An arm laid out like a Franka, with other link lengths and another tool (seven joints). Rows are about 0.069 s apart.
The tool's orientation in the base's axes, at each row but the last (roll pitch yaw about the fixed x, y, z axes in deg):
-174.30, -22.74, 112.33
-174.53, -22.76, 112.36
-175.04, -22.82, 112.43
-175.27, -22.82, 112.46
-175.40, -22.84, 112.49
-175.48, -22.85, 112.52
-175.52, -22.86, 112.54
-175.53, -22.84, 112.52
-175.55, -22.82, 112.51
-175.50, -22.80, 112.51
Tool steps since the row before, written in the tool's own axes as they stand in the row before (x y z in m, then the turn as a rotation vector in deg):
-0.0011, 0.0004, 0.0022, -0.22, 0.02, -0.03
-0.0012, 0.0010, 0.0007, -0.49, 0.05, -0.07
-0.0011, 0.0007, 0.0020, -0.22, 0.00, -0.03
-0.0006, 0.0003, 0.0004, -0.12, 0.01, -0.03
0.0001, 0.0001, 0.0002, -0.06, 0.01, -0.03
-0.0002, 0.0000, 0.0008, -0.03, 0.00, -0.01
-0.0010, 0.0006, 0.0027, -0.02, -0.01, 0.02
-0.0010, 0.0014, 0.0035, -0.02, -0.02, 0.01
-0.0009, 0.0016, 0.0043, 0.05, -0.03, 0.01
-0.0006, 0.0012, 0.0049, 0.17, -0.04, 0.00
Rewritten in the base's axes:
0.0002, -0.0001, -0.0025, 0.10, -0.19, -0.06
0.0012, -0.0004, -0.0012, 0.23, -0.42, -0.13
0.0006, 0.0000, -0.0023, 0.08, -0.20, -0.06
0.0004, -0.0003, -0.0006, 0.06, -0.11, -0.02
0.0000, 0.0002, -0.0002, 0.04, -0.06, 0.00
-0.0001, 0.0001, -0.0008, 0.01, -0.03, 0.00
0.0003, 0.0003, -0.0029, -0.01, -0.01, -0.03
0.0009, 0.0009, -0.0037, -0.01, -0.02, -0.02
0.0008, 0.0013, -0.0044, -0.05, 0.03, 0.01
0.0002, 0.0016, -0.0048, -0.10, 0.13, 0.07

